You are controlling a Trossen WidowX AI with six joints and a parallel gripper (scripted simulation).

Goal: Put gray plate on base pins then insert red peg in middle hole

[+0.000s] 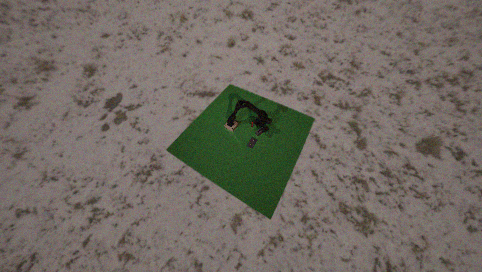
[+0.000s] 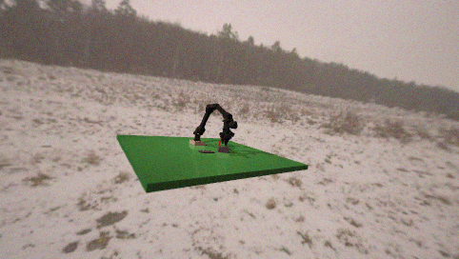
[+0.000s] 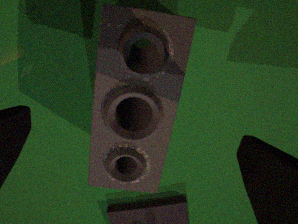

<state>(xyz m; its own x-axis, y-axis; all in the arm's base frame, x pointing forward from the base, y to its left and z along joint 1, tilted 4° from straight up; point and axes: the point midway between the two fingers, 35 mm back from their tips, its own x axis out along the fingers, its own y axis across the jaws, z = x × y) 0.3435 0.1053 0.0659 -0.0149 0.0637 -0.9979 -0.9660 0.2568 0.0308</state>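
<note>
Right now the gray plate is 3 cm below my gripper tip. Round my gripper tip: red peg (12 cm behind, 3 cm to the left, 3 cm below); then base (17 cm to the right, 6 cm below).
</note>
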